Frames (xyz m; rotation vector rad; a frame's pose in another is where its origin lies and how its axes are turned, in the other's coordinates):
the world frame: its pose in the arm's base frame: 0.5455 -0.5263 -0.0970 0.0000 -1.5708 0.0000
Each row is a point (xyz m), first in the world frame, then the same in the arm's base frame.
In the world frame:
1: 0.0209 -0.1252 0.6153
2: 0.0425 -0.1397 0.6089
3: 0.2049 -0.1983 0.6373
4: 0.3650 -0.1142 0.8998
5: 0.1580 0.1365 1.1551
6: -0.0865 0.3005 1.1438
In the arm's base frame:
1: -0.0698 -0.6515 -0.0761
2: -0.0634 -0.6660 -0.0545
3: -0.0918 -0.7246 0.1079
4: -0.3543 -0.6405 0.2680
5: -0.6096 -0.3898 0.0610
6: -0.5983 -0.2258 -0.1835

